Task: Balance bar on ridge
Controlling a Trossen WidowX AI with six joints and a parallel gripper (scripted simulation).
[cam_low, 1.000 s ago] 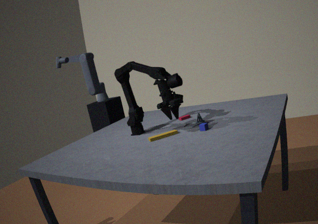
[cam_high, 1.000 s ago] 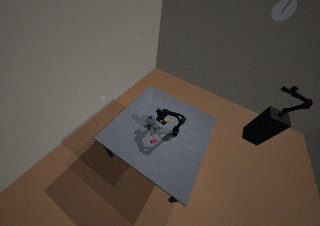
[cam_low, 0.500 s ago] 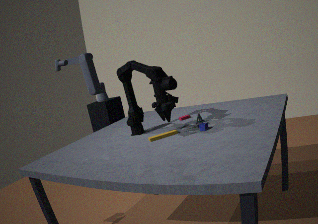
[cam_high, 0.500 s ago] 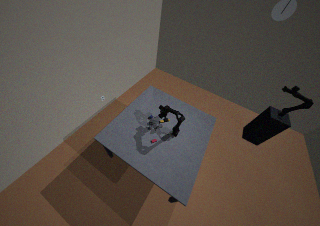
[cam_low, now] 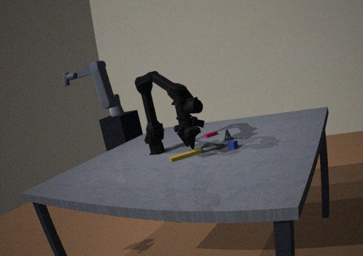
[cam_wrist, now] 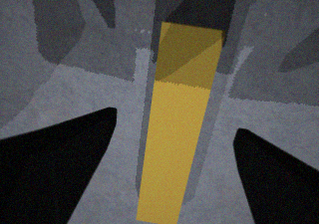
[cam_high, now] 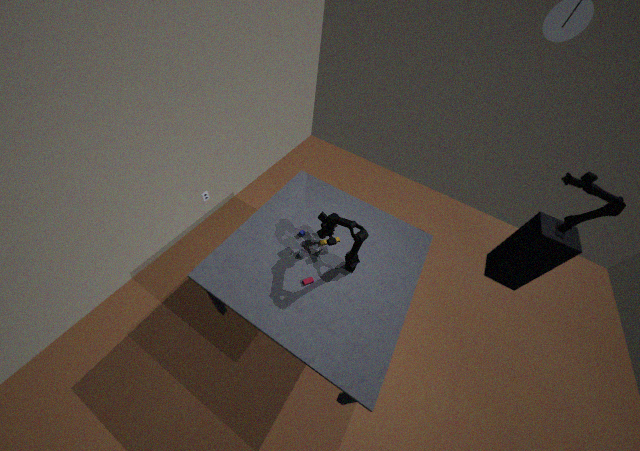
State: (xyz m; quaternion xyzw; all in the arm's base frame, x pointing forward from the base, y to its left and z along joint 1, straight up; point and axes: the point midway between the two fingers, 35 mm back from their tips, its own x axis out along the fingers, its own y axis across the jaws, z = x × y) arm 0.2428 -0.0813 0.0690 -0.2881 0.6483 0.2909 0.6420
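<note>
My gripper tip is now 20 mm past the yellow bar, 20 mm to the left of it and 30 mm above it. Round my gripper tip: red block: 50 mm behind, 330 mm to the left, 30 mm below; then blue cube: 190 mm ahead, 40 mm to the left, 20 mm below.
</note>
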